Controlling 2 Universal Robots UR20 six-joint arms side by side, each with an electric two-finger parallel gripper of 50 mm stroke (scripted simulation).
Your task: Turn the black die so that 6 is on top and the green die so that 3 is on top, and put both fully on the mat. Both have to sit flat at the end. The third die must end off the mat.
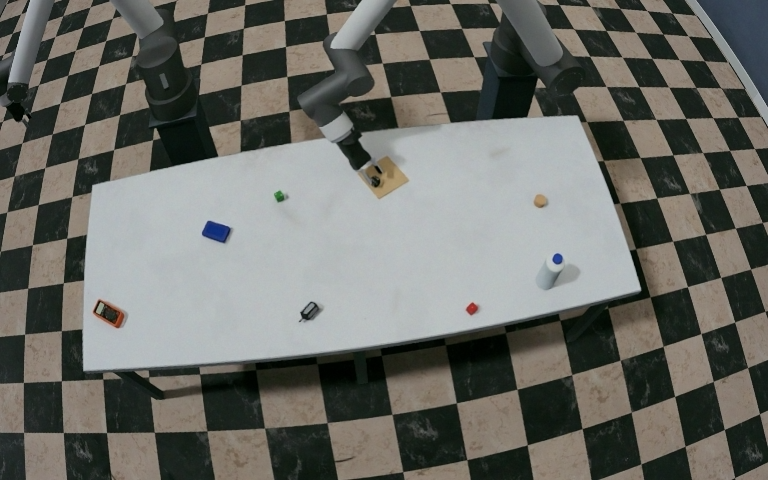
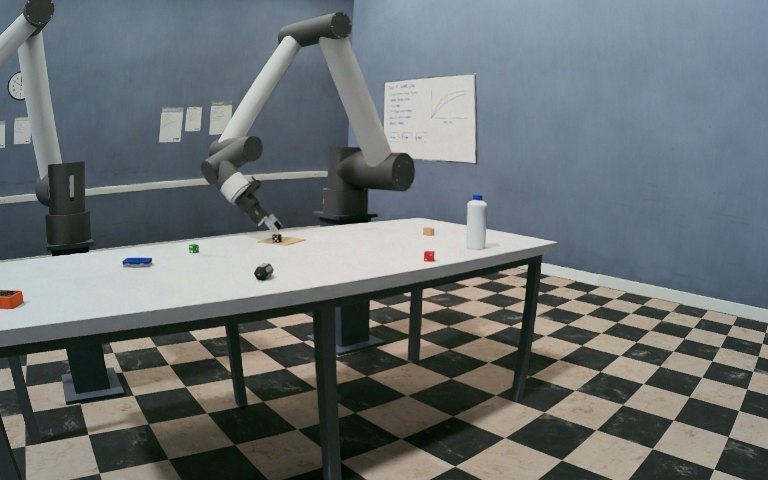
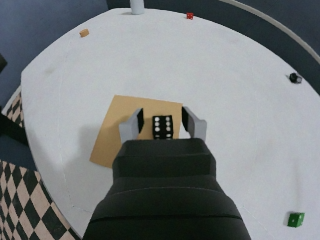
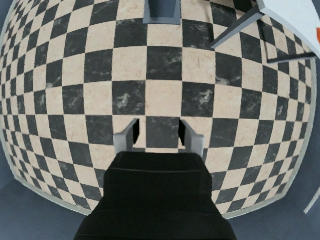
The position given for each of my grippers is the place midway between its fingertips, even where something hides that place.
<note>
In view: my left gripper (image 3: 162, 115), my right gripper (image 4: 159, 126), a tan mat (image 1: 392, 177) and a white bottle (image 2: 477, 210).
The tan mat shows as well in image 3 (image 3: 108, 142). Image 4 misses the tan mat: it is out of frame. Image 4 misses the white bottle: it is out of frame.
</note>
